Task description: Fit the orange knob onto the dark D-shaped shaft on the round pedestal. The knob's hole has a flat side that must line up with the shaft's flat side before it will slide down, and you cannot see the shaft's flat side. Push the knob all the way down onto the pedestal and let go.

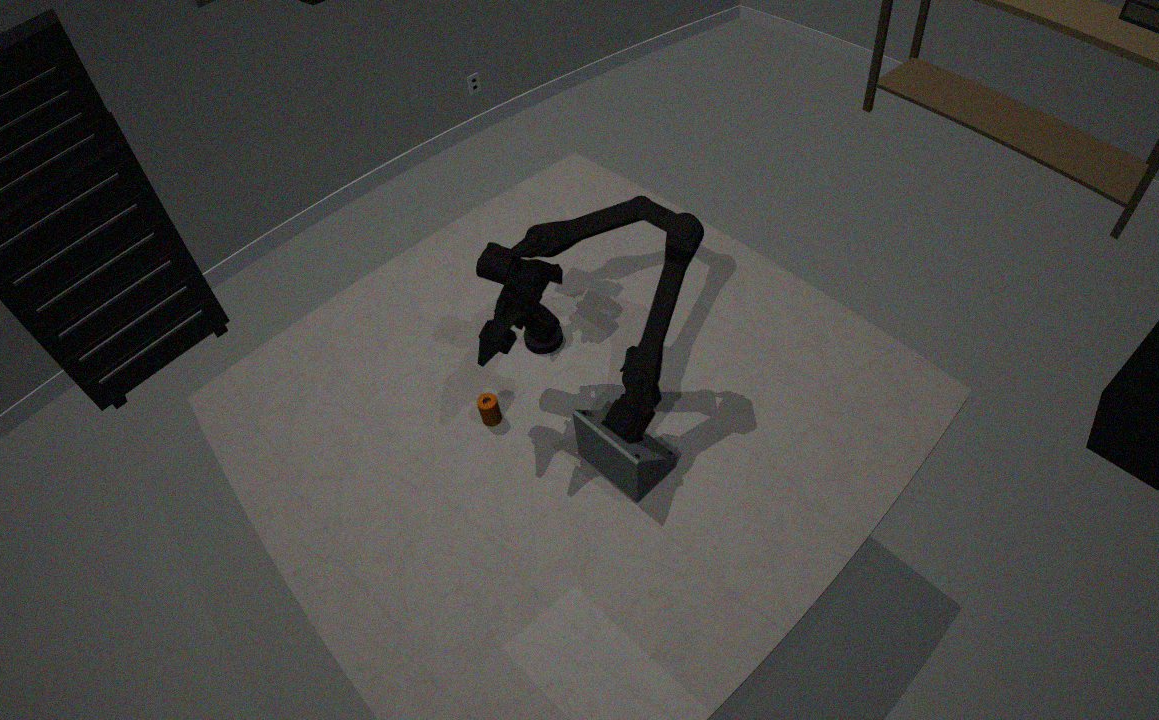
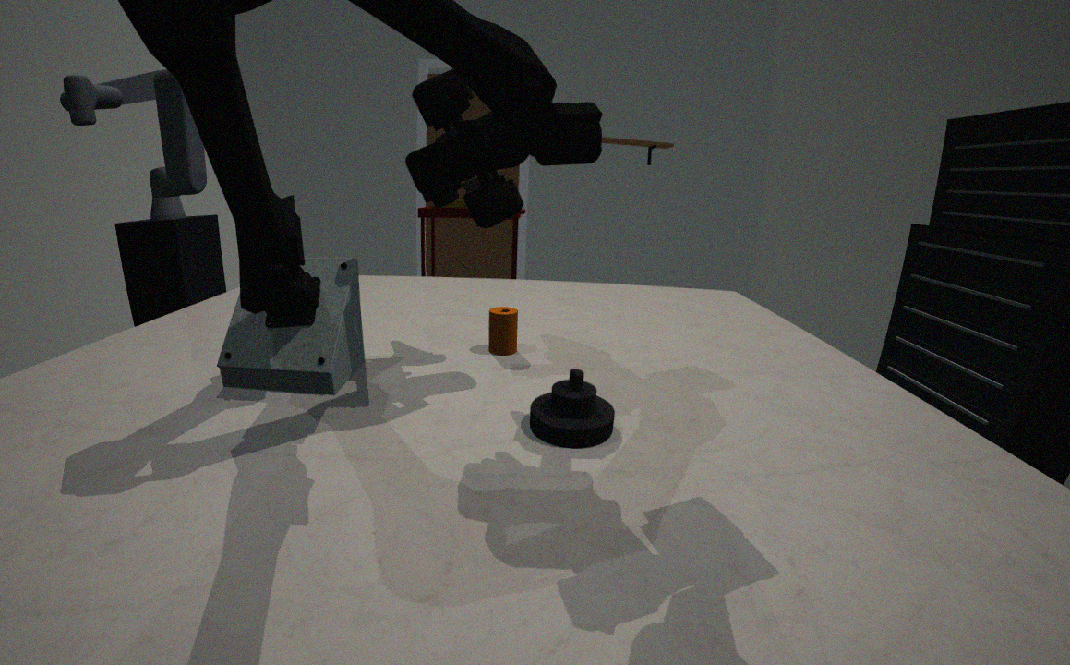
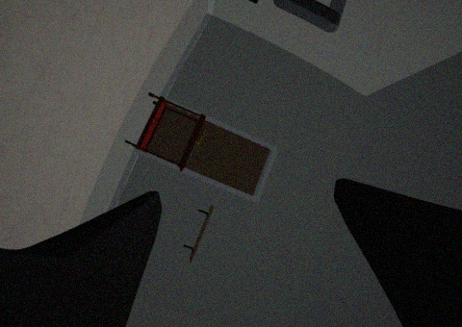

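Now: gripper tip 80 mm short of the orange knob, 20 mm to the left of it and 240 mm above it. From my gripper tip the other things lie so: dark round pedestal 140 mm ahead, 230 mm to the right, 240 mm below.
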